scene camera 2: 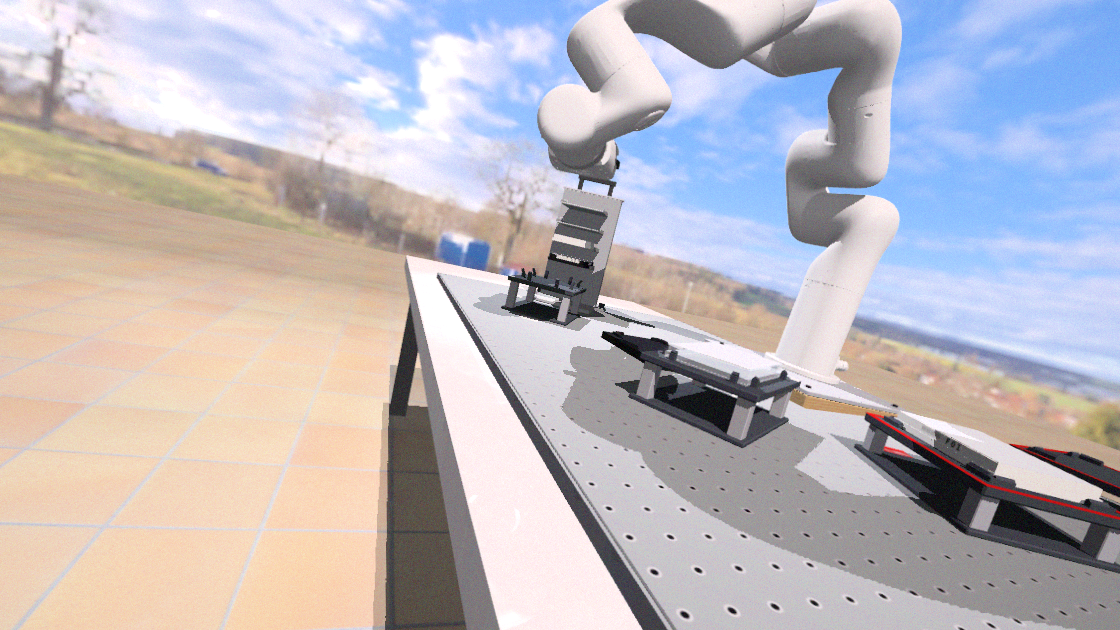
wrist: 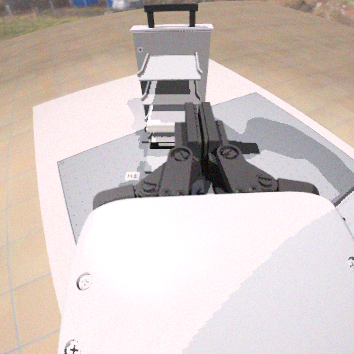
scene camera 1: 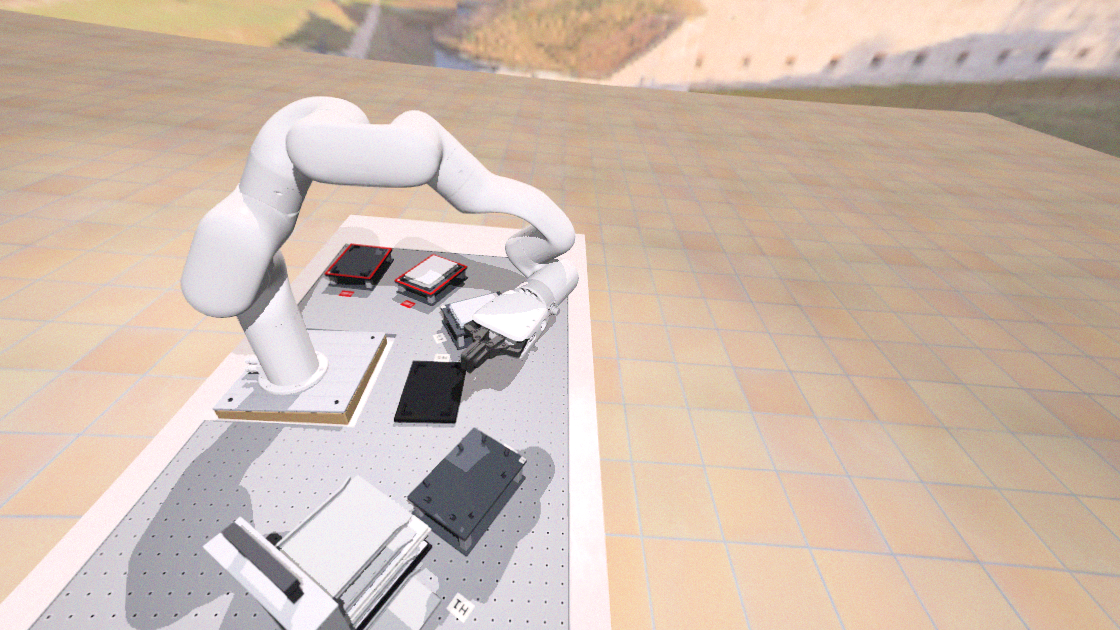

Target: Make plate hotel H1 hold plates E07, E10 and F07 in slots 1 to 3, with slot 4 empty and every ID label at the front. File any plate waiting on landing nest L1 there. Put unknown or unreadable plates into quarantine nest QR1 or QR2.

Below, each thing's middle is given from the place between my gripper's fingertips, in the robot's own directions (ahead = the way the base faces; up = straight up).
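Black nest [scene camera 1: 432,393]: my hand is 270 mm above it, 100 mm past it and 190 mm to the right of it. Clear well plate [scene camera 2: 720,360]: 220 mm below my hand, 30 mm behind it and 410 mm to the left of it.
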